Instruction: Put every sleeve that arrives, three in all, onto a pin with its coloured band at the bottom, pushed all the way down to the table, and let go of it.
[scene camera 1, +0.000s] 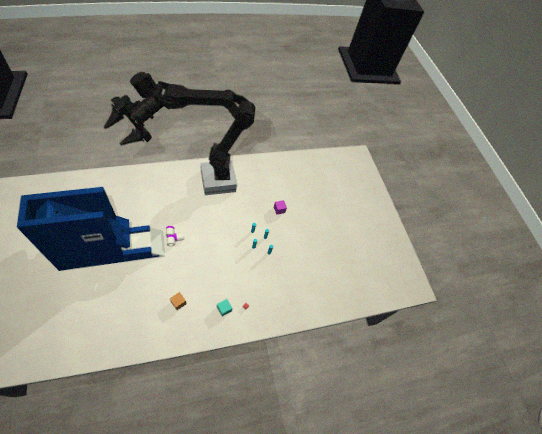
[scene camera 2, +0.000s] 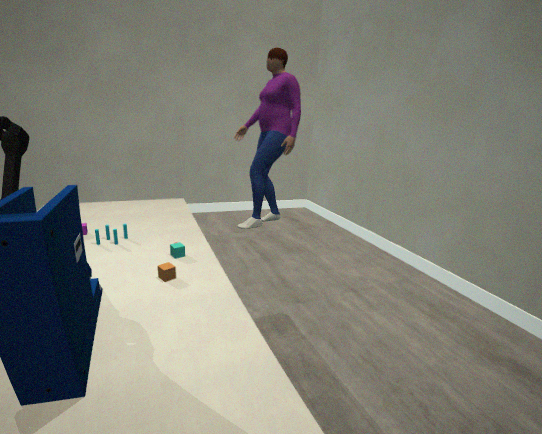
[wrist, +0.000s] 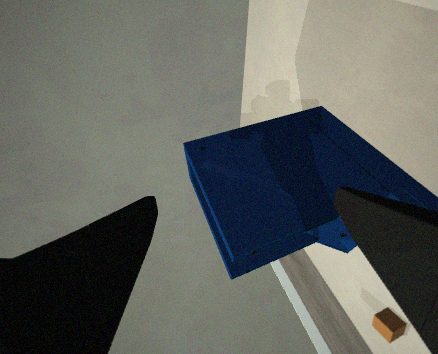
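White sleeves with magenta bands lie close together at the chute's mouth in scene camera 1; their number and each band's end are too small to tell. Several thin teal pins stand upright on the table, with no sleeve on them. My gripper is open and empty, raised high beyond the table's back edge, behind the blue dispenser and well away from sleeves and pins. Neither sleeves nor pins show in the wrist view.
The blue dispenser stands at the left with two rails. An orange cube, a green cube, a small red cube and a magenta cube lie around. A person stands beyond the table.
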